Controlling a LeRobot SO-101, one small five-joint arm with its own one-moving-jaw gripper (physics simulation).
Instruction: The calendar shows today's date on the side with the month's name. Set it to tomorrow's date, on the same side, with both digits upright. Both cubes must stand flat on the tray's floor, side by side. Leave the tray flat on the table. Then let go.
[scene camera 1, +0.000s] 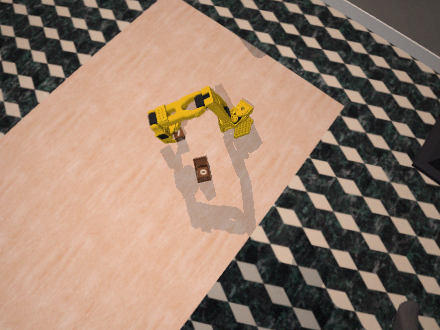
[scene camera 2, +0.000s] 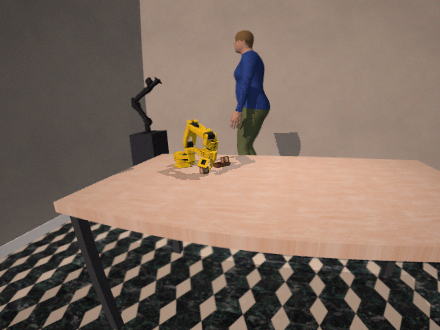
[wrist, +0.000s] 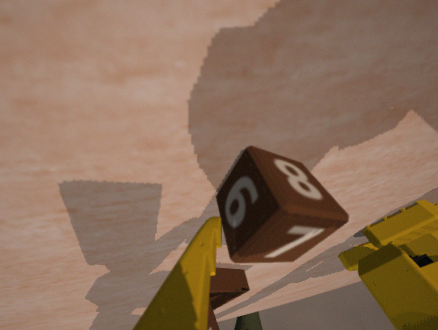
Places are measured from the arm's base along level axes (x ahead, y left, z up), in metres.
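Pixels of known places: hand at its tool point: (scene camera 1: 175, 140) (scene camera 2: 208, 169) (wrist: 221, 227); arm's base at its link origin: (scene camera 1: 232, 127) (scene camera 2: 188, 165) (wrist: 370, 237).
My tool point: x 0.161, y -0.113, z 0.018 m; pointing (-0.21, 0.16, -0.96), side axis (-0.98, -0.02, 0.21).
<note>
Ahead of a thing's pixels: the offset from my tool point to its middle. Level surfaces: height alone.
A loose brown cube {0.002 m down, 0.021 m back, 0.006 m right} (scene camera 1: 180, 134) (scene camera 2: 204, 171) (wrist: 280, 210) rests on the table beside the gripper. In the wrist view its faces show a 6, an 8 and what looks like a 7. The brown tray (scene camera 1: 201, 161) (scene camera 2: 219, 165) (wrist: 232, 278) sits on the table apart from it. A second cube {0.012 m up, 0.034 m ahead, 0.142 m left} (scene camera 1: 203, 172) (scene camera 2: 226, 160) is at one end of the tray, with a 0 on top. The tray's month side cannot be read. My gripper (scene camera 1: 171, 137) is fully open and low. One notched jaw (wrist: 187, 280) shows, its tip near the loose cube's left side.
The yellow arm base (scene camera 1: 243, 120) (scene camera 2: 184, 159) (wrist: 400, 275) stands on the wooden table {0.017 m down} (scene camera 1: 100, 210) (scene camera 2: 300, 200), beyond the tray. A person (scene camera 2: 251, 85) is behind the table. A black arm (scene camera 2: 142, 102) stands on a dark pedestal (scene camera 2: 149, 145) at the back left.
</note>
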